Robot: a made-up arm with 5 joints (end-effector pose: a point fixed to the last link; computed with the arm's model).
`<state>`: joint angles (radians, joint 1 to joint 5).
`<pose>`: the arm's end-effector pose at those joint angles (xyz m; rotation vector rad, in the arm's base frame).
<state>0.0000 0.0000 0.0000 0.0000 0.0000</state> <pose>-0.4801 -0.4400 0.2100 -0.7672 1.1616 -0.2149</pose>
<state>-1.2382 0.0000 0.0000 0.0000 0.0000</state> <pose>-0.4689 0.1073 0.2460 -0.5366 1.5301 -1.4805</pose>
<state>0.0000 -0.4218 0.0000 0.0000 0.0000</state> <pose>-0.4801 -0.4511 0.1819 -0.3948 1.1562 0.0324</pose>
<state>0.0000 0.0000 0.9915 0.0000 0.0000</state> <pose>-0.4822 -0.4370 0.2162 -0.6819 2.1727 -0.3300</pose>
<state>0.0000 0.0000 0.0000 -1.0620 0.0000</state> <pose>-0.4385 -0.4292 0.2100 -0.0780 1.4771 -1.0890</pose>
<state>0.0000 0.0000 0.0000 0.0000 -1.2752</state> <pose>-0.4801 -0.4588 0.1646 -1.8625 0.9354 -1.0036</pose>
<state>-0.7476 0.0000 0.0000 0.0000 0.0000</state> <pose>-0.5479 -0.1069 0.2702 -0.6580 1.4197 -0.9693</pose>
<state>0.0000 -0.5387 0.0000 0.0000 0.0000</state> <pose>-0.4801 -0.4521 0.1735 -0.2912 1.1484 0.0995</pose>
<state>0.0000 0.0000 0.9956 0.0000 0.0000</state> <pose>-0.4822 -0.4370 0.2162 -0.6812 2.1769 -0.3304</pose>
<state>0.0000 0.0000 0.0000 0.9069 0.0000</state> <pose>-0.4922 -0.4752 0.2100 -1.2139 0.7172 0.5400</pose>
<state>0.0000 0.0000 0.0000 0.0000 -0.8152</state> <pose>-0.4801 -0.4453 0.1777 -1.4754 1.0631 -0.7126</pose>
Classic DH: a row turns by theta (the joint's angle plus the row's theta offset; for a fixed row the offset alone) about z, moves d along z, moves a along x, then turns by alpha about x. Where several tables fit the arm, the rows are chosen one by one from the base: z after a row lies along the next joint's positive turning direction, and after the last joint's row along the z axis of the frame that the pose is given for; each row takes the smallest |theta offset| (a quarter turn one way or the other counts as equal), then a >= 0, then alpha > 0; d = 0 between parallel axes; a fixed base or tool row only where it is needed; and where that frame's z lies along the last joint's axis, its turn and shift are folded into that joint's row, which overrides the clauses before.
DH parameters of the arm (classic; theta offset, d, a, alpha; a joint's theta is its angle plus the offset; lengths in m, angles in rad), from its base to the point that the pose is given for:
base (fixed): 1.4231 0.258 -0.1795 0.4787
joint 1: 0.1661 -0.0813 -0.2086 -2.0438
joint 2: -1.0135 0.4184 0.0131 -1.4718
joint 3: 1.5193 -0.1115 0.0209 2.0493
joint 4: 1.4593 -0.033 -0.01 1.5708
joint 5: -1.1738 -0.1069 0.0062 -0.4875
tool (fixed): -1.0674 0.087 0 0

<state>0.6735 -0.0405 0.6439 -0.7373 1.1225</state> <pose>-0.2339 -0.6260 0.1036 0.4444 1.5400 0.0036</pose>
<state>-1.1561 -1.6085 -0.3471 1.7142 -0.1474</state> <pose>-0.5040 0.0100 0.0993 -1.0114 -0.3812 -0.3732</pose>
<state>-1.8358 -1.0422 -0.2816 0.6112 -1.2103</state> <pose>-0.3268 0.2158 0.0636 -1.2216 0.9474 -2.2444</pose>
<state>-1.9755 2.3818 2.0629 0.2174 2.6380</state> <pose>-0.0635 0.2254 -0.0149 -1.4848 -0.8095 -2.2197</pose>
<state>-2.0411 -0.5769 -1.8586 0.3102 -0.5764</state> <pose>-0.2196 0.2628 0.1139 -1.9959 -0.5443 -1.9921</pose>
